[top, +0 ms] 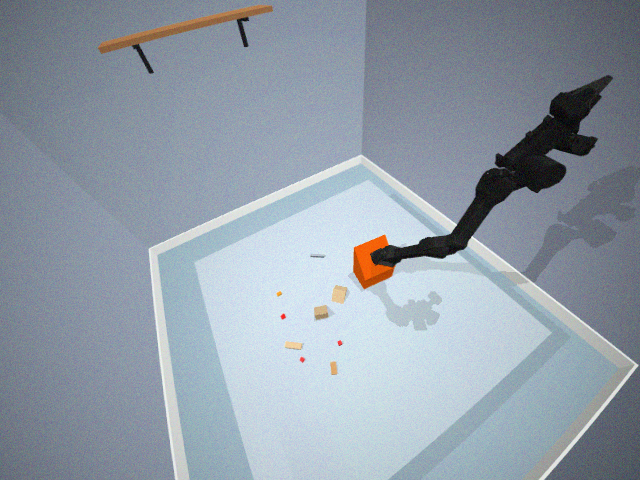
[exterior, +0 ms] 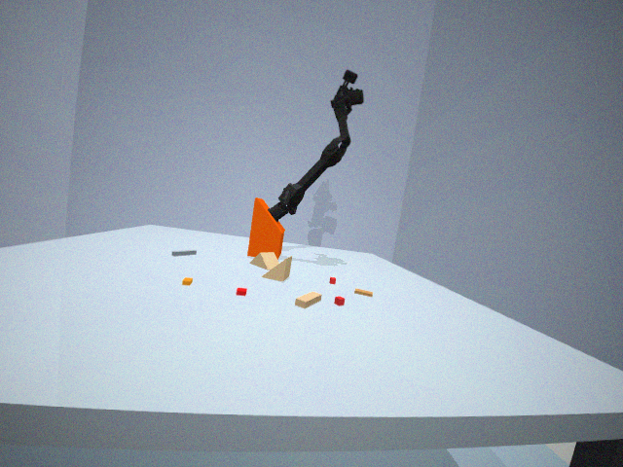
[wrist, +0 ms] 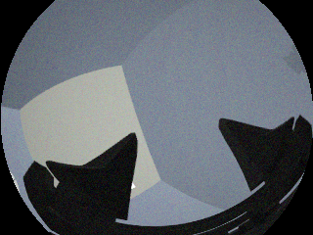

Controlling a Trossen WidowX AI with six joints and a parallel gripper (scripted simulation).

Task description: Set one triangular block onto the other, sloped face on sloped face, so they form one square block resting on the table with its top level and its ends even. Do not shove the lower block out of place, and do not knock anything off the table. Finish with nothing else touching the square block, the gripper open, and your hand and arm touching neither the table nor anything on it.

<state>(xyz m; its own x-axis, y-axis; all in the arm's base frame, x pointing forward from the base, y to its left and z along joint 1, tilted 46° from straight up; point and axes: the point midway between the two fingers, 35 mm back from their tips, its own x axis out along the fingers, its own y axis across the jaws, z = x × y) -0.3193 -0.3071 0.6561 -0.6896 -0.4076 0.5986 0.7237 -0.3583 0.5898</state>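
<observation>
The triangular block lies 86 cm below my gripper tip, 52 cm ahead of it and 25 cm to the right of it. Also, from my gripper tip: small orange cube (88 cm below, 79 cm ahead, 41 cm to the right); grey bar (88 cm below, 52 cm to the right, 51 cm ahead).
</observation>
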